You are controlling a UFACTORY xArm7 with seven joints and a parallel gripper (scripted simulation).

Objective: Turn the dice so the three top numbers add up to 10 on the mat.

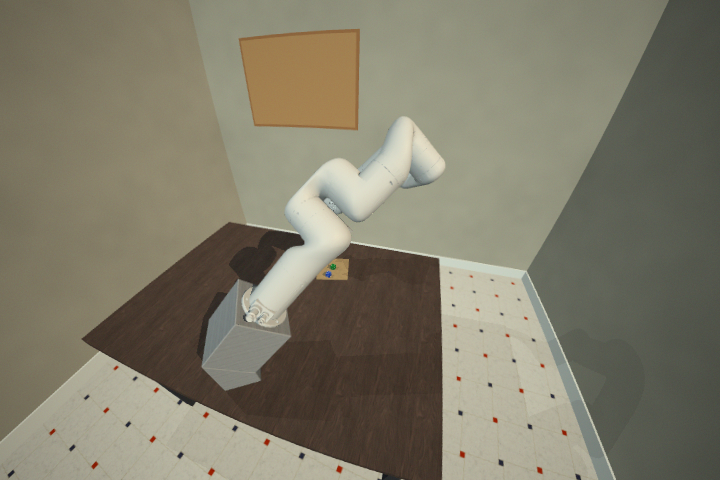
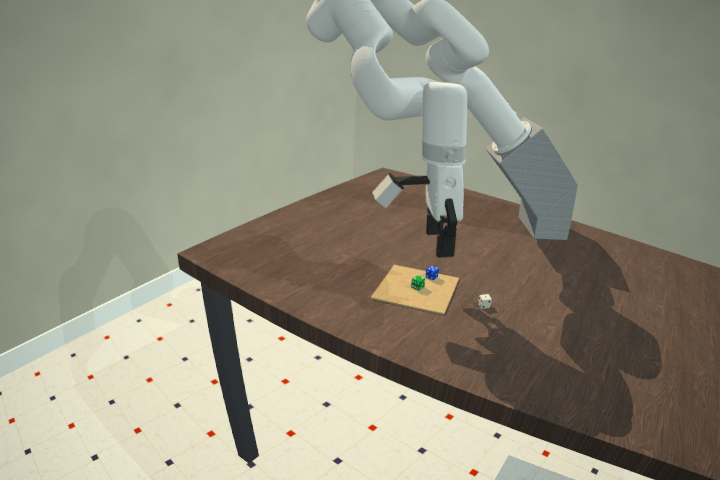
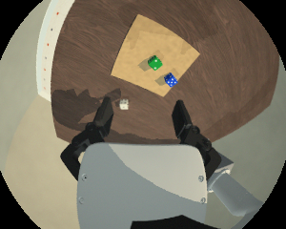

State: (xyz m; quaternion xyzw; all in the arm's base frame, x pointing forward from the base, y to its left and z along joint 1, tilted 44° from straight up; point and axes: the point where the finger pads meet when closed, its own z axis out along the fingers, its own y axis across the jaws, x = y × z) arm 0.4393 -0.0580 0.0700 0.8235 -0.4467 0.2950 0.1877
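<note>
Right now the white die is 100 mm to the left of my hand and 100 mm below it. Round my hand: green die: 10 mm behind, 30 mm to the right, 100 mm below; then tan mat: 10 mm behind, 30 mm to the right, 110 mm below; then blue die: 60 mm behind, 20 mm to the right, 100 mm below.
</note>
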